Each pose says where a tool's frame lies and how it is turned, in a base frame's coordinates. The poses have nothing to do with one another.
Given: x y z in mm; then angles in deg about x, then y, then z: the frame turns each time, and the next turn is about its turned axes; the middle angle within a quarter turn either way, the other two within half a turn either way.
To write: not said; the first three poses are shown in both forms.
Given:
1: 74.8 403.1 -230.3 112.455 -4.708 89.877
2: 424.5 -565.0 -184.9 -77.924 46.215 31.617
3: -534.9 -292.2 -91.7 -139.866 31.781 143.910
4: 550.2 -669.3 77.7 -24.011 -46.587 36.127
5: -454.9 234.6 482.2 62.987 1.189 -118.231
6: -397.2 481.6 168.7 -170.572 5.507 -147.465
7: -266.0 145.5 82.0 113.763 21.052 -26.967
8: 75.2 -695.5 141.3 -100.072 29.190 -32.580
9: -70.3 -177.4 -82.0 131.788 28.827 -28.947
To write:
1: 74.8 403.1 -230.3 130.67 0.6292 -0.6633 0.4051
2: 424.5 -565.0 -184.9 81.89 -0.7223 0.6885 -0.0650
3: -534.9 -292.2 -91.7 139.42 -0.2031 0.9468 0.2496
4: 550.2 -669.3 77.7 68.09 -0.5387 -0.5511 0.6373
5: -454.9 234.6 482.2 127.50 0.2905 0.5049 -0.8128
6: -397.2 481.6 168.7 177.37 0.2827 0.9548 0.0922
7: -266.0 145.5 82.0 112.16 0.9369 0.3483 0.0284
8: 75.2 -695.5 141.3 114.30 -0.9015 -0.0627 -0.4282
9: -70.3 -177.4 -82.0 127.82 0.9248 0.3556 0.1349
